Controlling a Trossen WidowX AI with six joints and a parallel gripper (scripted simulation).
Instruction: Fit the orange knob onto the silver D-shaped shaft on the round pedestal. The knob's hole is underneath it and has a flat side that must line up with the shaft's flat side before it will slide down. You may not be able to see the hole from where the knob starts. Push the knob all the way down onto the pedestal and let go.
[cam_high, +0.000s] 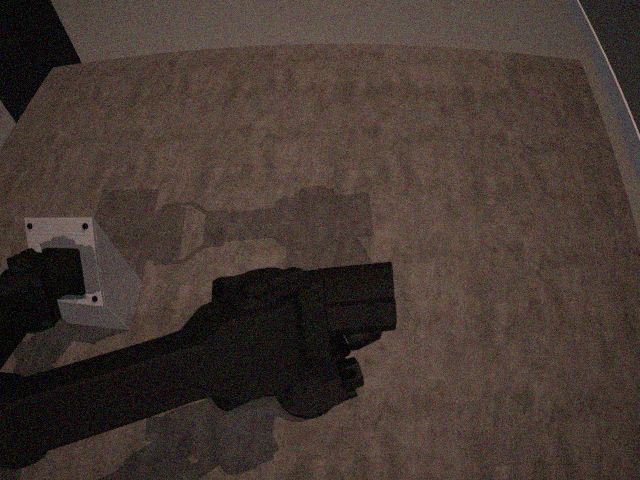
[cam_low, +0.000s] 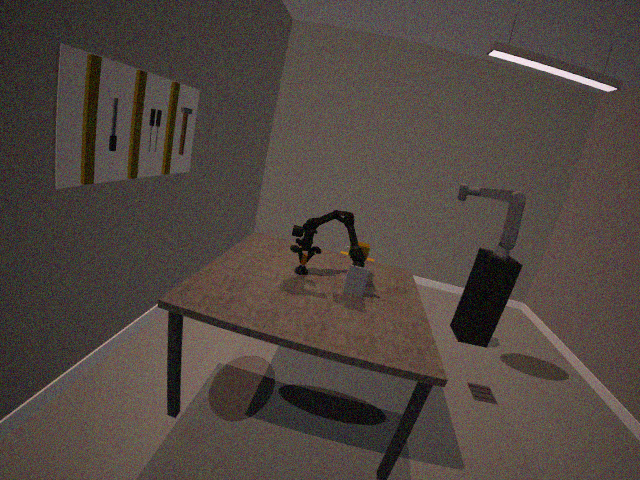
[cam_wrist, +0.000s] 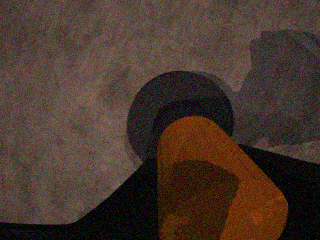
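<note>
Right now the orange knob is 3 cm above my gripper tip. Also, from my gripper tip: D-shaft pedestal 4 cm below.
</note>
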